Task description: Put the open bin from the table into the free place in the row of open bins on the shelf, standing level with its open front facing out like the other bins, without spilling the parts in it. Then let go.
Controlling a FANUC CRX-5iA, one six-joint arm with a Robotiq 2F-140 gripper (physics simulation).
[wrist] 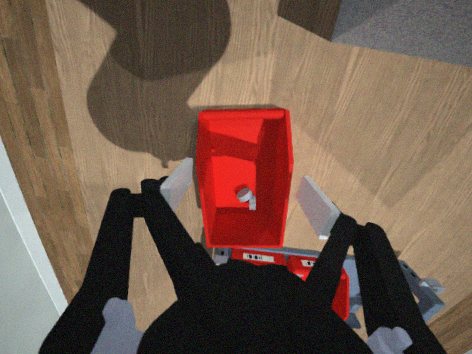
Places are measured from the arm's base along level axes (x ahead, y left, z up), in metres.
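Pixels of known places: gripper, fingertip midpoint: (246, 178).
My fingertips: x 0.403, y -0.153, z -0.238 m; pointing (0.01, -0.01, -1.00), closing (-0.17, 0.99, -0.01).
Observation:
Ahead of a thing's pixels: the offset from my fingertips to its top centre. "*": to the spot under its first point. Level surfaces: height alone.
The red open bin @(* 0.028 m ahead, 0.010 m right, 0.057 m down) (233, 175) stands on the wooden table @(0.060 m down) (370, 110) at the middle of the wrist view, with small grey metal parts @(* 0.042 m ahead, 0.014 m left, 0.034 m down) (245, 195) on its floor. My gripper (246, 178) is open, with one pale finger pad on each side of the bin. Both pads stand apart from the bin's side walls, with a narrower gap on the left than on the right. Red bins with white labels @(* 0.165 m ahead, 0.082 m left, 0.040 m down) (257, 257) stand in the shelf @(* 0.164 m ahead, 0.298 m left, 0.054 m down) (352, 275) at the bottom of the view, partly hidden by the gripper's body. The free place in the row cannot be made out.
The shelf's grey-blue frame lies close behind the near end of the bin and runs towards the lower right. A dark shadow falls on the table at the upper left. The table's edge is at the upper right, with grey floor (410, 30) beyond it. A pale surface (25, 280) is at the lower left.

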